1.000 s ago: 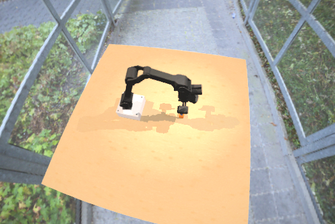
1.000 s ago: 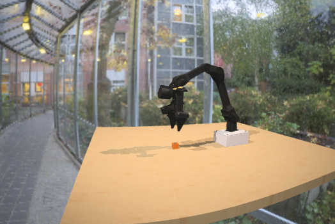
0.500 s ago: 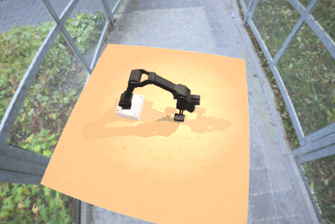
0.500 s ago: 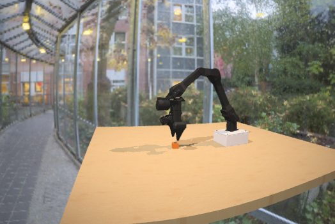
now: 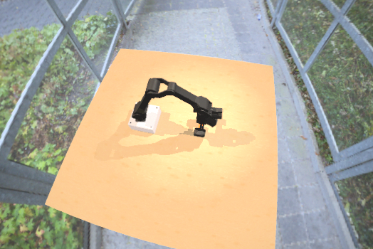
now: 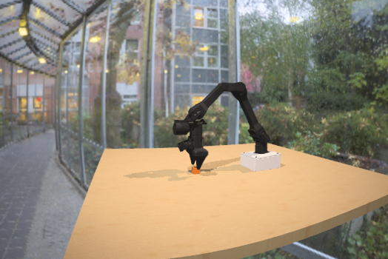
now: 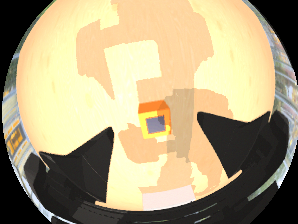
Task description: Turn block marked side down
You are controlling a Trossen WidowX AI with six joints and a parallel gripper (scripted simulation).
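Right now the small orange block is 1 cm below my gripper tip.
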